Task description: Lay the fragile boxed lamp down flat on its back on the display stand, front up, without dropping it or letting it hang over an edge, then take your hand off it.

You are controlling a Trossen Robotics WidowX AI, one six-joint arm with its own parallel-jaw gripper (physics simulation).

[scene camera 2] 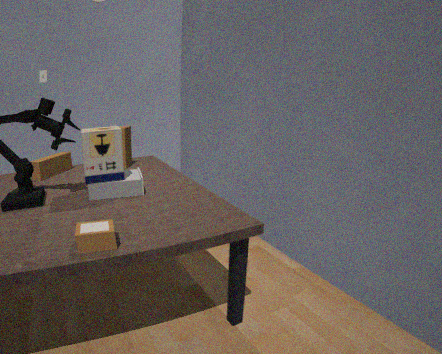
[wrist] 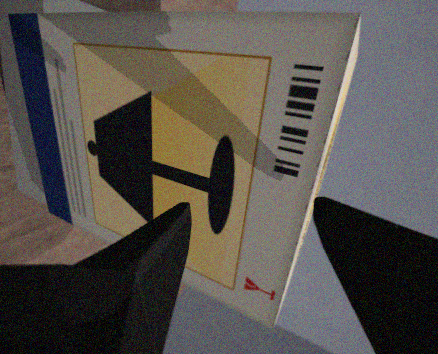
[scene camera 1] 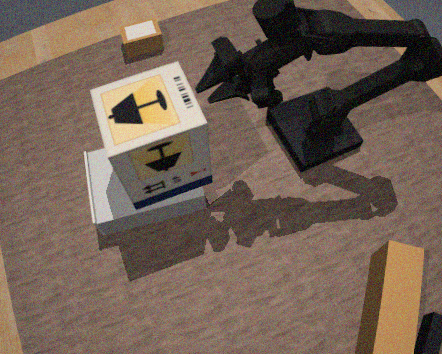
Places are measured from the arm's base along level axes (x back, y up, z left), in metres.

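Pixels of known places: gripper, fingertip midpoint: (scene camera 2: 77,136) (wrist: 251,209) (scene camera 1: 202,96); arm's base at its link origin: (scene camera 2: 26,192) (scene camera 1: 320,135).
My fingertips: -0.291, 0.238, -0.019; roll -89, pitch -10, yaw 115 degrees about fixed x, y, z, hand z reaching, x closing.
Note:
For each thing: its top centre in the pictures, then the offset to it from my fingertips, as dx, dy, dz. Level surfaces: height alone.
- boxed lamp at its top centre: (wrist: 325,163) (scene camera 1: 145,105) (scene camera 2: 100,129) -0.107, +0.021, +0.002
- small brown block with a white top, top centre: (scene camera 2: 94,227) (scene camera 1: 140,30) -0.065, -0.215, -0.507
- table at its surface level: dy -0.274
- long tan block at its top centre: (scene camera 1: 398,316) (scene camera 2: 51,156) +0.231, -0.165, +0.486
- black object at its top centre: (scene camera 1: 434,339) +0.313, -0.225, +0.564
The boxed lamp (scene camera 1: 157,107) (scene camera 2: 103,152) (wrist: 175,150) is white with lamp pictures and a blue band along its lower edge. It stands upright on the pale display stand (scene camera 1: 96,202) (scene camera 2: 116,190), with a printed lamp face toward the arm and a plain brown side away from it. Its lower edge on the arm's side appears to reach slightly past the stand. My gripper (scene camera 1: 203,96) (scene camera 2: 77,135) (wrist: 251,209) is partly open and empty, beside the box's upper part on the arm's side. In the wrist view the box's top edge shows between the fingers; contact cannot be told.
A small brown block with a white top (scene camera 1: 142,44) (scene camera 2: 96,239) sits near the table (scene camera 1: 240,300) (scene camera 2: 200,220) edge. A long tan block (scene camera 1: 400,300) (scene camera 2: 54,166) lies on the arm's other side. A black object (scene camera 1: 431,335) shows beside it.

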